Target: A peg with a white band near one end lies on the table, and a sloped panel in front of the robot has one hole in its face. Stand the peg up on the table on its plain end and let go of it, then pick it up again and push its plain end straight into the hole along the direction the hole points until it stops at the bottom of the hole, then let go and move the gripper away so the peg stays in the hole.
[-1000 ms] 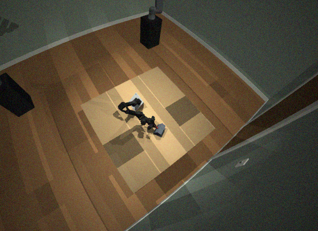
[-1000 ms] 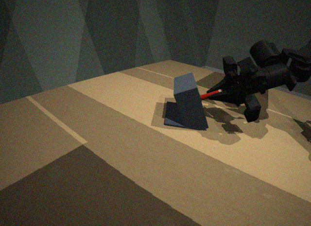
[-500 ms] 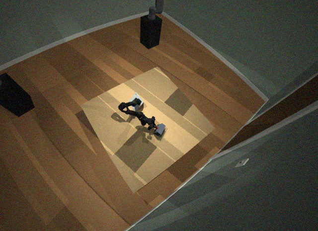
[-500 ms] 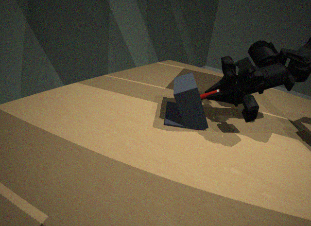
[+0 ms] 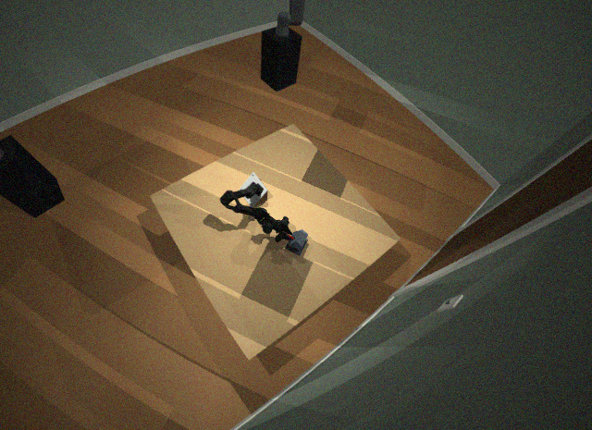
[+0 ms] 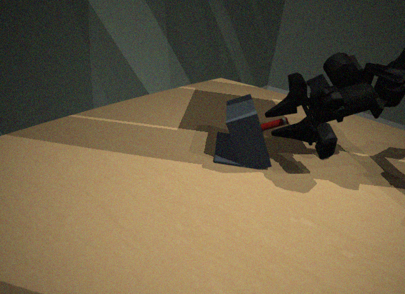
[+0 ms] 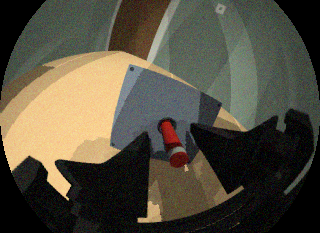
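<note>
My gripper tip is now 1 cm past the red peg and 1 cm to the left of it. The rest, counted from my gripper tip: sloped panel 4 cm ahead, 1 cm to the left, 2 cm below.
</note>
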